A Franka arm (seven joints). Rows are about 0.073 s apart.
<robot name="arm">
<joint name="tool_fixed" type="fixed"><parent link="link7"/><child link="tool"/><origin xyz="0 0 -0.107" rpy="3.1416 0 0"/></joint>
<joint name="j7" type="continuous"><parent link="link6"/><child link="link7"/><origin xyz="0.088 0 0" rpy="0 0 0"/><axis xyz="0 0 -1"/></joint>
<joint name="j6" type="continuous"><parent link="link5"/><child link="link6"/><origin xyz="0 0 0" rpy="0 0 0"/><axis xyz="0 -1 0"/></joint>
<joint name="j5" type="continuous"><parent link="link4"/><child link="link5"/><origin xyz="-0.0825 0 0.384" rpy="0 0 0"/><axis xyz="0 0 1"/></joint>
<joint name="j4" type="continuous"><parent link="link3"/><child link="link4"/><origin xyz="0.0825 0 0" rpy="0 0 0"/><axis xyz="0 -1 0"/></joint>
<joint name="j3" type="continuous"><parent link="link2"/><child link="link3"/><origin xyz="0 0 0.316" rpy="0 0 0"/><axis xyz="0 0 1"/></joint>
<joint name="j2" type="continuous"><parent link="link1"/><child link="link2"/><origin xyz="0 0 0" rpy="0 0 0"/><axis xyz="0 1 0"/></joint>
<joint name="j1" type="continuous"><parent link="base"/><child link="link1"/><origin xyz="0 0 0.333" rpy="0 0 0"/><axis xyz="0 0 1"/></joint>
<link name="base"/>
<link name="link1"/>
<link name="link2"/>
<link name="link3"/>
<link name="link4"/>
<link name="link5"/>
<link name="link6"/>
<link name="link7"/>
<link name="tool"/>
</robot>
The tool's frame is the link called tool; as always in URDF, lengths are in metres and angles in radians. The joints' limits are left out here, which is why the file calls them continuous.
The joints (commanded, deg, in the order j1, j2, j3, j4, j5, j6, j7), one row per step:
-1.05, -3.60, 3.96, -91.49, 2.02, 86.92, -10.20
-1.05, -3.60, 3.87, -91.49, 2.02, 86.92, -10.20
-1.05, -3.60, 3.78, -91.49, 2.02, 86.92, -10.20
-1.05, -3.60, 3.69, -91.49, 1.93, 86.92, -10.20
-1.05, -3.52, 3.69, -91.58, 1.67, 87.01, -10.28
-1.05, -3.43, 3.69, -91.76, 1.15, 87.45, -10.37
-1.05, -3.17, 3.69, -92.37, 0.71, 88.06, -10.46
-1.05, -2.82, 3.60, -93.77, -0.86, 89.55, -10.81
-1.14, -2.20, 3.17, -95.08, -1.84, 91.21, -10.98
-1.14, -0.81, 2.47, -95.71, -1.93, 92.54, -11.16
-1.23, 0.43, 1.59, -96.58, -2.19, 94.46, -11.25
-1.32, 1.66, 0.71, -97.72, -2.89, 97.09, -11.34
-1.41, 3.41, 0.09, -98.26, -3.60, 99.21, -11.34
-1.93, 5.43, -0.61, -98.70, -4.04, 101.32, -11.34
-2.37, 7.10, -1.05, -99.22, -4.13, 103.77, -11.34
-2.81, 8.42, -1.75, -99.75, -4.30, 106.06, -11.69
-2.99, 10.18, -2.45, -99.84, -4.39, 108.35, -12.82
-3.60, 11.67, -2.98, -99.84, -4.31, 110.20, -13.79
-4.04, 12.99, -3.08, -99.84, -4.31, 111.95, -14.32
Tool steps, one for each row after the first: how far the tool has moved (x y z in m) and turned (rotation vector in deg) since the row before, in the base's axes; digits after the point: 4 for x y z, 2 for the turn. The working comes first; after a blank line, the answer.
Tool pose at each row, in the base's axes (x y z in m, rotation vector in deg; the steps are taken from these numbers as rounded here):
0.5285, 0.0321, 0.6416, -176.99, -20.46, 1.34
0.5285, 0.0312, 0.6416, -177.00, -20.33, 1.34
0.5286, 0.0304, 0.6416, -177.01, -20.19, 1.34
0.5286, 0.0293, 0.6416, -177.11, -20.05, 1.34
0.5292, 0.0288, 0.6403, -177.34, -20.18, 1.49
0.5305, 0.0278, 0.6386, -177.85, -20.33, 1.28
0.5329, 0.0269, 0.6321, -178.24, -20.48, 1.74
0.5371, 0.0231, 0.6196, 177.84, 20.82, -2.31
0.5426, 0.0164, 0.6055, 177.00, 20.28, -2.83
0.5511, 0.0095, 0.5891, 177.13, 19.58, -3.92
0.5592, -0.0004, 0.5727, 177.09, 18.35, -4.26
0.5675, -0.0109, 0.5550, 176.53, 17.22, -3.98
0.5770, -0.0191, 0.5362, 175.94, 16.43, -4.37
0.5864, -0.0320, 0.5151, 175.67, 14.89, -5.04
0.5945, -0.0411, 0.4971, 175.64, 13.82, -4.70
0.6002, -0.0529, 0.4823, 175.45, 12.90, -4.15
0.6078, -0.0621, 0.4663, 175.18, 13.56, -3.64
0.6133, -0.0741, 0.4532, 175.13, 13.47, -3.22
0.6186, -0.0801, 0.4415, 175.02, 13.64, -2.64

0.0000, -0.0009, 0.0000, 0.00, 0.00, -0.08
0.0001, -0.0008, 0.0000, 0.01, 0.00, -0.09
0.0000, -0.0011, 0.0000, -0.08, -0.01, -0.10
0.0006, -0.0005, -0.0013, -0.25, 0.07, 0.07
0.0013, -0.0010, -0.0017, -0.50, -0.20, 0.06
0.0024, -0.0009, -0.0065, -0.44, 0.24, 0.07
0.0042, -0.0038, -0.0125, -1.54, 0.19, 0.26
0.0055, -0.0067, -0.0141, -0.93, 0.23, -0.27
0.0085, -0.0069, -0.0164, -0.02, 0.70, -0.47
0.0081, -0.0099, -0.0164, -0.20, 0.19, -0.78
0.0083, -0.0105, -0.0177, -0.67, -0.25, -0.67
0.0095, -0.0082, -0.0188, -0.68, 0.19, -0.46
0.0094, -0.0129, -0.0211, -0.45, 0.37, -0.98
0.0081, -0.0091, -0.0180, -0.13, -0.25, -0.68
0.0057, -0.0118, -0.0148, -0.26, -0.39, -0.57
0.0076, -0.0092, -0.0160, -0.20, -0.33, 0.46
0.0055, -0.0120, -0.0131, -0.04, -0.28, -0.04
0.0053, -0.0060, -0.0117, -0.07, -0.38, 0.13

